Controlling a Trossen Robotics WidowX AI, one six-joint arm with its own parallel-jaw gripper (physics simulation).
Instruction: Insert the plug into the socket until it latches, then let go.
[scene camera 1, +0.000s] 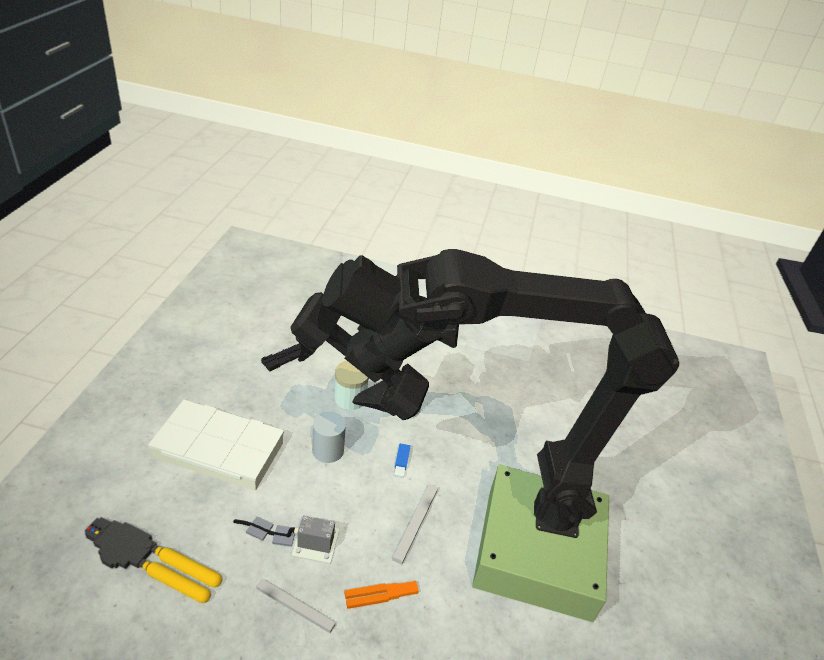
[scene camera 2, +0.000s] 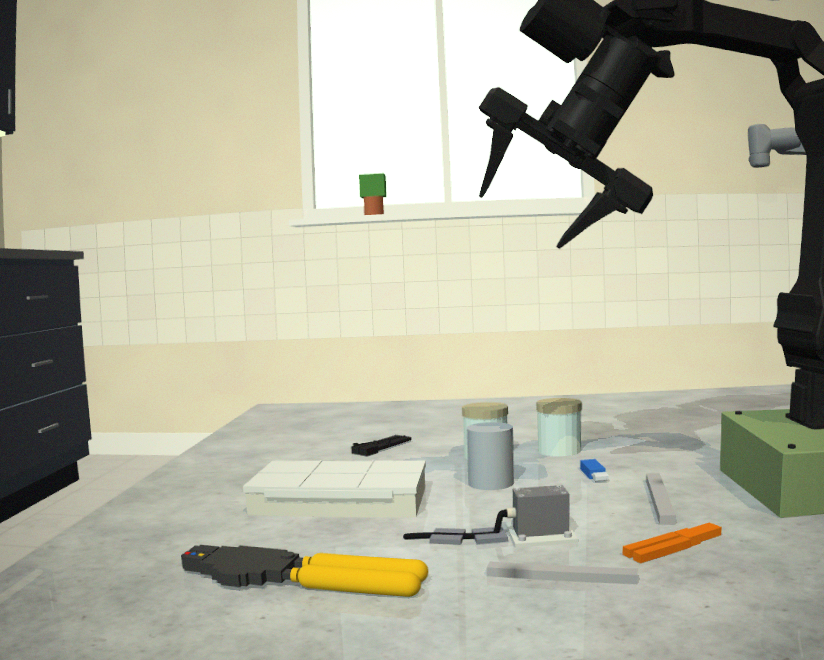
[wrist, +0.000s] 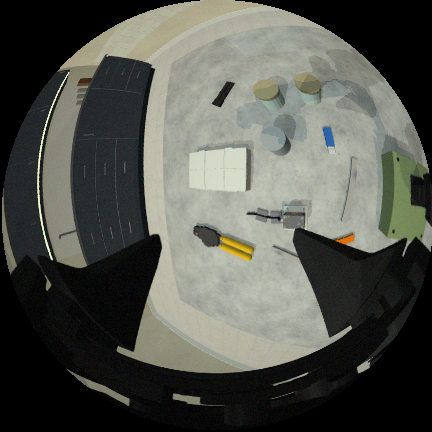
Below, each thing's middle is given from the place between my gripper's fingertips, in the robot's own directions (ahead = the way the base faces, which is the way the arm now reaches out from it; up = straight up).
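Starting from the grey cylinder (scene camera 2: 489, 445), my hand is 13 cm to the left of it, 2 cm short of it and 27 cm above it. The white tiled block (scene camera 2: 394, 489) is 8 cm to the right of my hand, 20 cm ahead of it and 28 cm below it. Then I see the grey socket box (scene camera 2: 540, 515), 5 cm to the left of my hand and 28 cm below it, while the orange tool (scene camera 2: 659, 546) is 12 cm to the left of my hand, 12 cm behind it and 30 cm below it.
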